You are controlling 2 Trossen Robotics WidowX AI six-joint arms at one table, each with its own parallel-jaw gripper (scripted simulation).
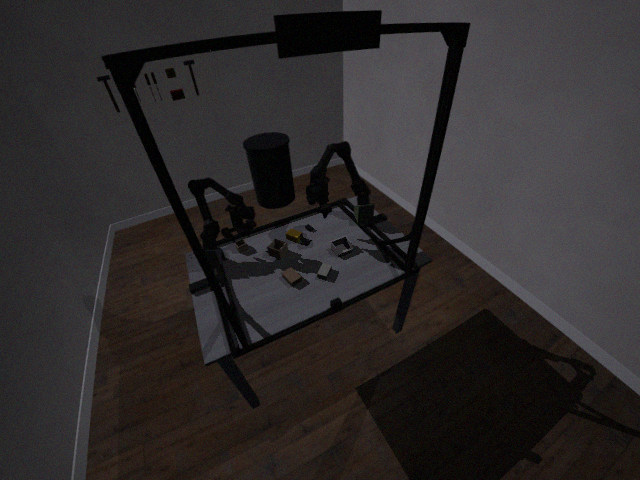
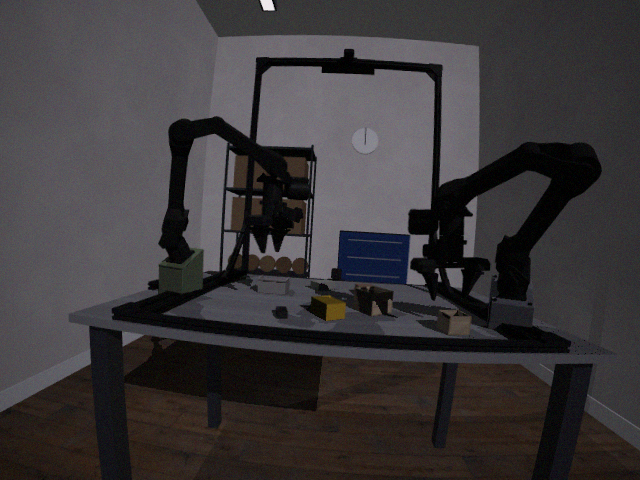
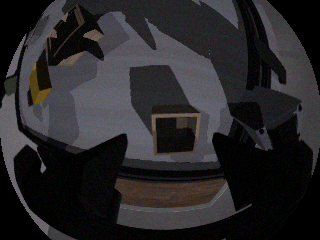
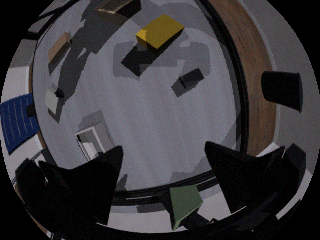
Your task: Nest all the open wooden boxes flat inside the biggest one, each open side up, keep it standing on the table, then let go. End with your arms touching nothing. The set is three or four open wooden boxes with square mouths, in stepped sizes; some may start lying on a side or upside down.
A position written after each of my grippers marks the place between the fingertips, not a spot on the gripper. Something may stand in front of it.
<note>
I see my left gripper [image 2: 449,299], my right gripper [image 2: 270,252], a yellow block [image 4: 155,36], a wooden box [image 2: 372,304] and a wooden box [image 2: 459,323].
My left gripper is seen too in image 3 [image 3: 171,138]. My right gripper is seen too in image 4 [image 4: 164,148].
</note>
